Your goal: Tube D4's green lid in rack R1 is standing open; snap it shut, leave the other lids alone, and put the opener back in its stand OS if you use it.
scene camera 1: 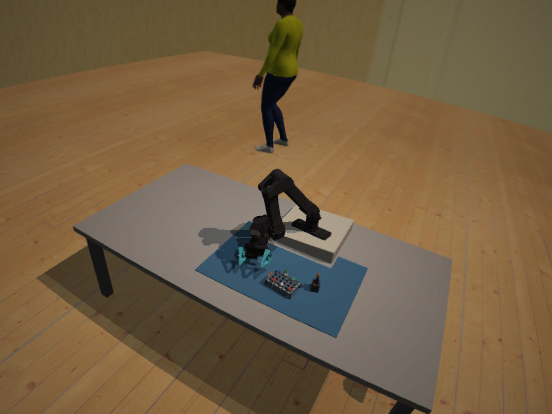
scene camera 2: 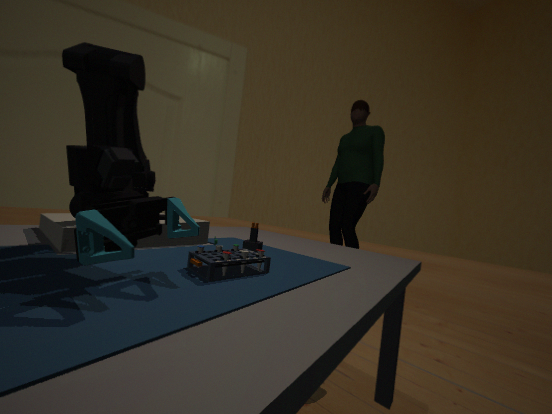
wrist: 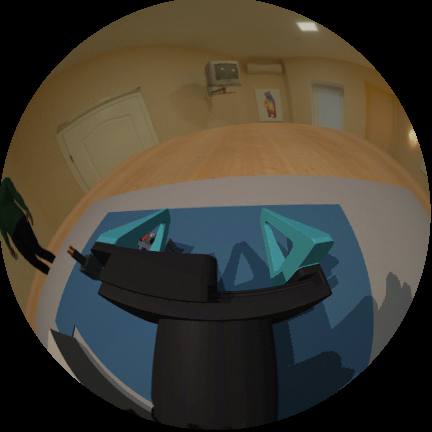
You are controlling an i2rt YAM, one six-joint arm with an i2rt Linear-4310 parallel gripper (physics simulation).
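Places are measured from the arm's base along level axes (x right, y ahead, z up), in millimetres.
Where they show: gripper, fingertip midpoint: [scene camera 1: 250,266] [scene camera 2: 170,240] [wrist: 214,212]; arm's base at its link origin: [scene camera 1: 311,229].
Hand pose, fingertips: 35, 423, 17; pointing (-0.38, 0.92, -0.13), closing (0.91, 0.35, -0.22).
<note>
Things, the pixels of their top centre, and the offset from my fingertips, as dx, dy, dz. Level surfaces: height alone.
- Rack R1 at its top centre: [scene camera 2: 230,239] [scene camera 1: 283,275] -129, -63, -11
- opener at its top centre: [wrist: 68,247] [scene camera 2: 255,222] [scene camera 1: 318,274] -243, -143, +15
- blue mat at its surface level: dz -70
- grey table at its surface level: dz -73
Rack R1 [scene camera 1: 291,295] [scene camera 2: 204,273] is a small dark tube rack on the blue mat, with red, white, blue, green and orange lids. A green lid [scene camera 1: 285,273] [scene camera 2: 215,240] stands up at its back edge; another green lid [scene camera 1: 293,279] [scene camera 2: 236,247] sits lower. Labels are too small to read. The opener [scene camera 1: 317,276] [scene camera 2: 254,232] [wrist: 75,253], dark with orange tips, stands upright in its dark stand OS [scene camera 1: 315,287] [scene camera 2: 253,245] [wrist: 91,267]. My gripper [scene camera 1: 254,258] [scene camera 2: 165,242] [wrist: 214,212] is open and empty, above the mat beside the rack. In the wrist view a finger and the gripper body hide most of the rack.
The blue mat [scene camera 1: 325,312] [scene camera 2: 300,266] [wrist: 215,220] lies on the grey table [scene camera 1: 400,300] [scene camera 2: 330,320]. The pale base block [scene camera 1: 342,235] [scene camera 2: 60,232] under the arm stands at the mat's back edge. A person [scene camera 1: 286,50] [scene camera 2: 356,155] stands beyond the table in each scene view.
</note>
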